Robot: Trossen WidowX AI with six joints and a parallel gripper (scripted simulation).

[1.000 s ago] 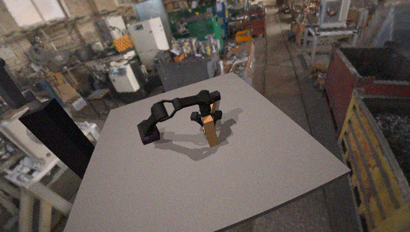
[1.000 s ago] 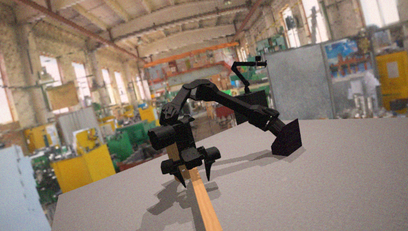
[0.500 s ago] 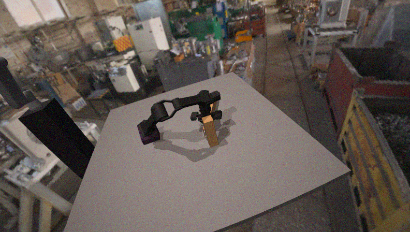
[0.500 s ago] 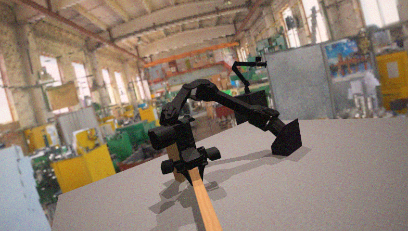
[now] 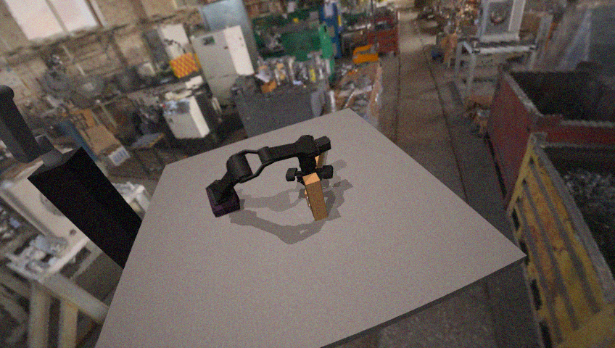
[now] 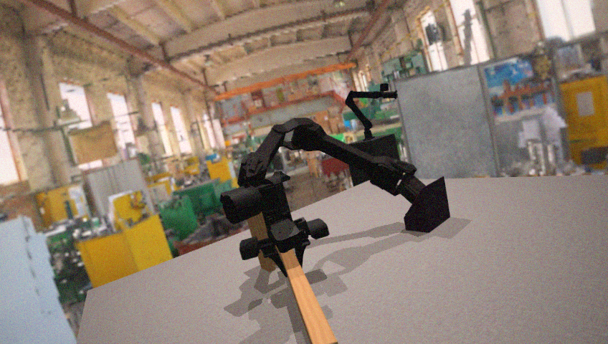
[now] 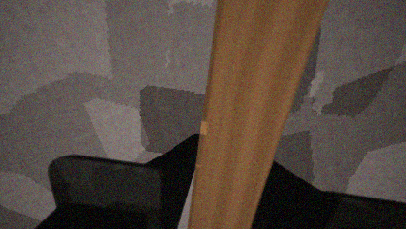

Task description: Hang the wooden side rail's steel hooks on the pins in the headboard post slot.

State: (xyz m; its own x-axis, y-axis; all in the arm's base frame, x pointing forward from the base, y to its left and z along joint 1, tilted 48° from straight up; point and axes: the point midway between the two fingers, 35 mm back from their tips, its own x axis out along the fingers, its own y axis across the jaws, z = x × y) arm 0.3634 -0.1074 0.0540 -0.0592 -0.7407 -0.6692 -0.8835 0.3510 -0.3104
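My gripper tip is now 13 cm to the left of the wooden headboard post, 7 cm below it and 3 cm past it.
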